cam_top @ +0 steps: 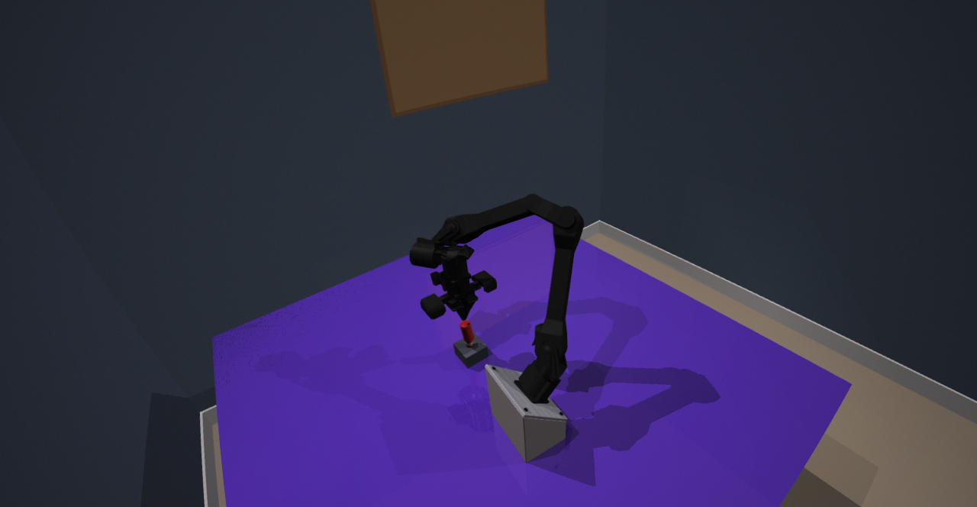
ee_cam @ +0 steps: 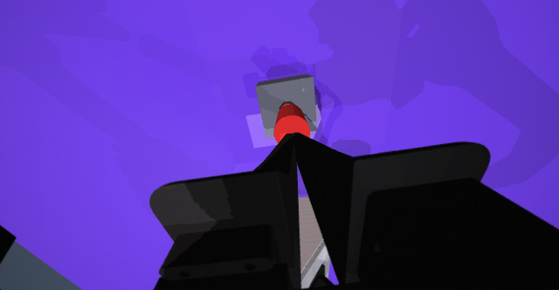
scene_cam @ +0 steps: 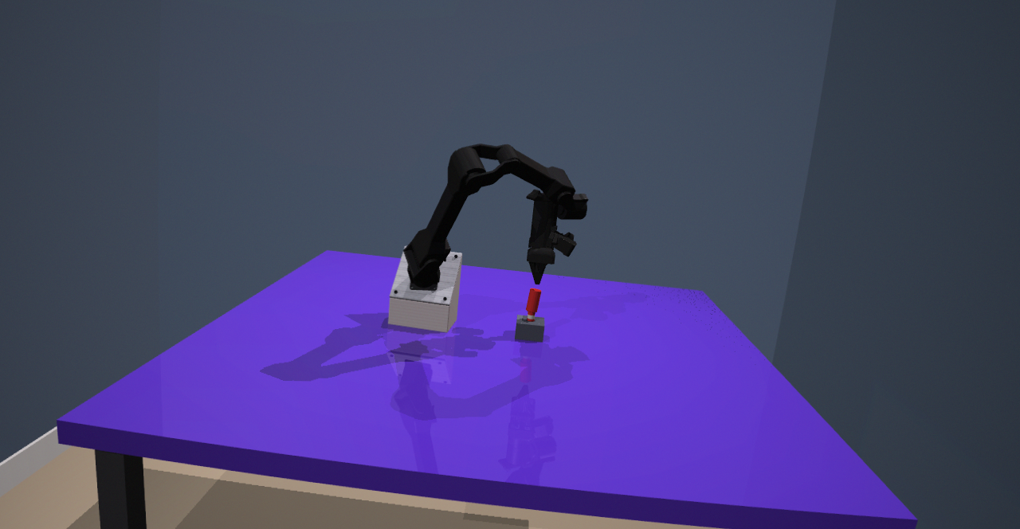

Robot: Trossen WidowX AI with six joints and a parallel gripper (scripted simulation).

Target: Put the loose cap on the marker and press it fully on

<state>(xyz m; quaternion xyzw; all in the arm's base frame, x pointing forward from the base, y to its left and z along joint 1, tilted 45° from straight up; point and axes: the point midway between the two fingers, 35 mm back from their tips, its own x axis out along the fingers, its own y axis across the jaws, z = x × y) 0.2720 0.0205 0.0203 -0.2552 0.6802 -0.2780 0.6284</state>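
Now: gripper tip 40 mm above the red cap. The rest, counted from my gripper tip: holder block: 10 mm behind, 110 mm below.
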